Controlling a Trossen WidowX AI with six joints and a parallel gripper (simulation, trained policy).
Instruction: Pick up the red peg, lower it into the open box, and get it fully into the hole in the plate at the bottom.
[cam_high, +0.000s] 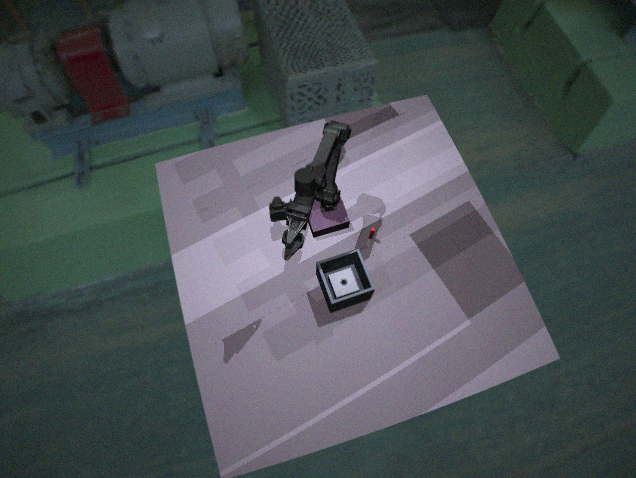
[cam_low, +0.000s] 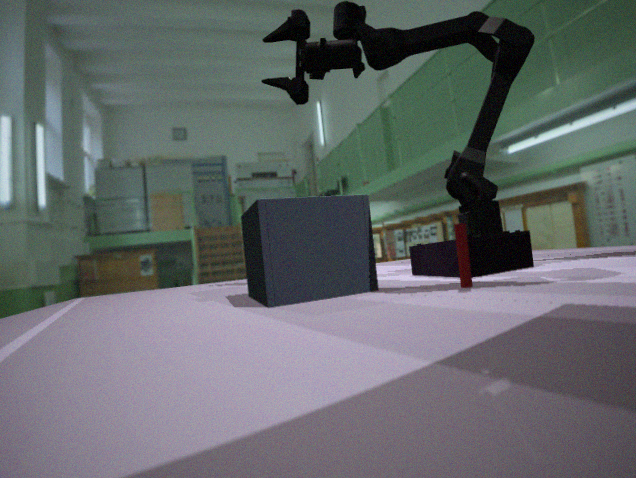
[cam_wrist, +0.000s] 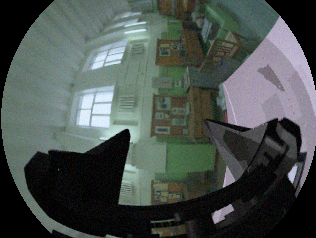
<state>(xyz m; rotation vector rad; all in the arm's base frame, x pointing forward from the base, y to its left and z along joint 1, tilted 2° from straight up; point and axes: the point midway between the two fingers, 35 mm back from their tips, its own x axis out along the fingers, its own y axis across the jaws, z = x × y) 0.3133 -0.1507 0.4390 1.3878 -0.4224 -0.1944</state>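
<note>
Right now my gripper tip is 450 mm above the red peg, 330 mm to the right of it and 210 mm past it. From my gripper tip the other things lie so: plate 450 mm below, 190 mm to the left, 20 mm behind.
</note>
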